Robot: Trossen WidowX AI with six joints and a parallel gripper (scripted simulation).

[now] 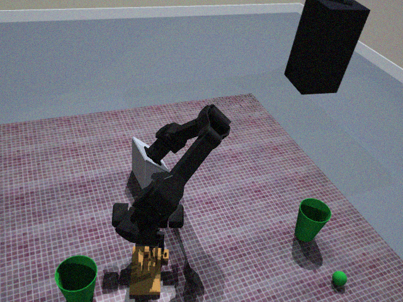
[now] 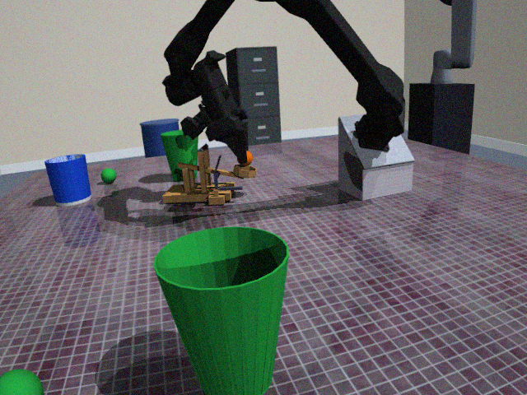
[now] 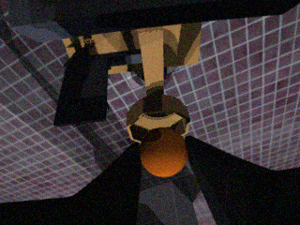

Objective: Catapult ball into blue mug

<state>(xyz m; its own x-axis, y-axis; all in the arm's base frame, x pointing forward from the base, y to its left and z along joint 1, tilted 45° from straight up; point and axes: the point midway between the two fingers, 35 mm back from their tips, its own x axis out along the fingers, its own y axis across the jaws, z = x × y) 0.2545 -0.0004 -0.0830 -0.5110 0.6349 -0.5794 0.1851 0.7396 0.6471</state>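
Right now the orange ball is 1 cm above my gripper tip. The rest, counted from my gripper tip: blue mug 40 cm ahead, 10 cm to the right, 4 cm below; catapult 6 cm ahead, 1 cm to the left, 2 cm below.
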